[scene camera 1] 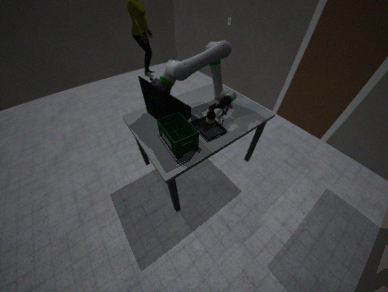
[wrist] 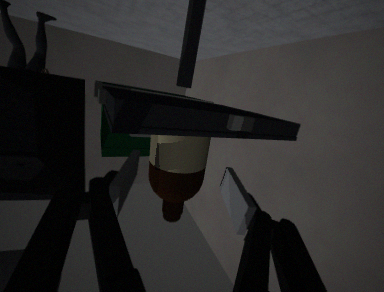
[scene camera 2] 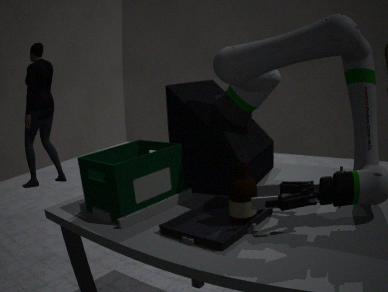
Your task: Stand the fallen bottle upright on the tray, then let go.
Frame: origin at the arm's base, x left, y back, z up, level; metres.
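Where they show: gripper, fingertip midpoint: [wrist: 182,170] [scene camera 2: 253,197]; arm's base at its link origin: [scene camera 1: 162,89] [scene camera 2: 230,112].
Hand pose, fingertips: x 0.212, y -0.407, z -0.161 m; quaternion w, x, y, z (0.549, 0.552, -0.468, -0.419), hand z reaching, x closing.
Note:
Each offset is from my fingertips to the top centre of the thing.
The brown bottle @[dy -0.002, dx -0.028, dz +0.089 m] [scene camera 1: 210,117] [scene camera 2: 243,200] [wrist: 177,175] with a cream label stands upright on the dark tray @[dy -0.031, dx -0.082, dz -0.048 m] [scene camera 1: 218,133] [scene camera 2: 192,229] [wrist: 165,115]. In the wrist view it appears upside down, its neck pointing down the picture, because the camera is turned over. My gripper [scene camera 1: 219,113] [scene camera 2: 261,196] [wrist: 182,170] is open and level, at the bottle's side towards the arm. Its pads stand wide apart, with gaps to both sides of the bottle in the wrist view. The fingertips are close to the bottle's near side; the exact distance is hard to tell.
A green crate @[dy +0.011, dx -0.381, dz +0.102 m] [scene camera 1: 186,145] [scene camera 2: 100,187] [wrist: 117,145] stands on the table beyond the tray. A large black box [scene camera 1: 157,99] [scene camera 2: 192,135] [wrist: 40,125] stands beside the crate and behind the tray. A person [scene camera 1: 139,25] [scene camera 2: 41,100] stands on the floor away from the table in each scene view.

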